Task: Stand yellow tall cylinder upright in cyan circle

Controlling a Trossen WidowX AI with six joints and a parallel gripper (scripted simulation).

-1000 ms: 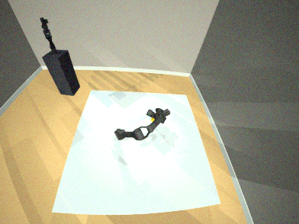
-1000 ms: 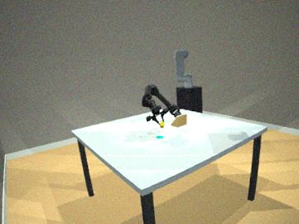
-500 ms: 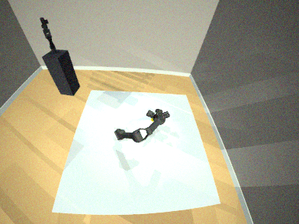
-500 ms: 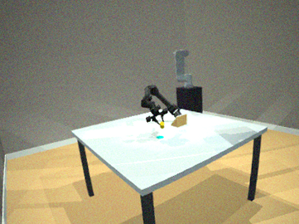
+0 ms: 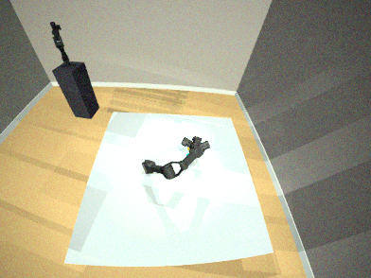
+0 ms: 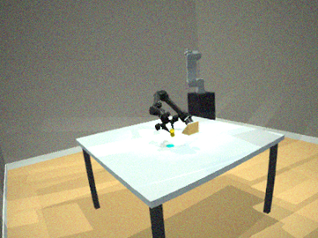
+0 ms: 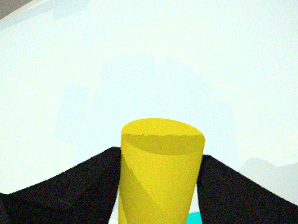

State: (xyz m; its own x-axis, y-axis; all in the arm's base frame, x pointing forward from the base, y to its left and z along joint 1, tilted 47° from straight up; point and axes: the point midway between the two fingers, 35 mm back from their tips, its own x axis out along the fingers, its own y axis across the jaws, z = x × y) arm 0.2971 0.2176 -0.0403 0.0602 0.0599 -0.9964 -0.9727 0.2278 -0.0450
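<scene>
Right now the cyan circle is 12 cm below my gripper tip and 4 cm to the right of it. Also, from my gripper tip: yellow tall cylinder (2 cm below, 1 cm to the right, 1 cm behind).
</scene>
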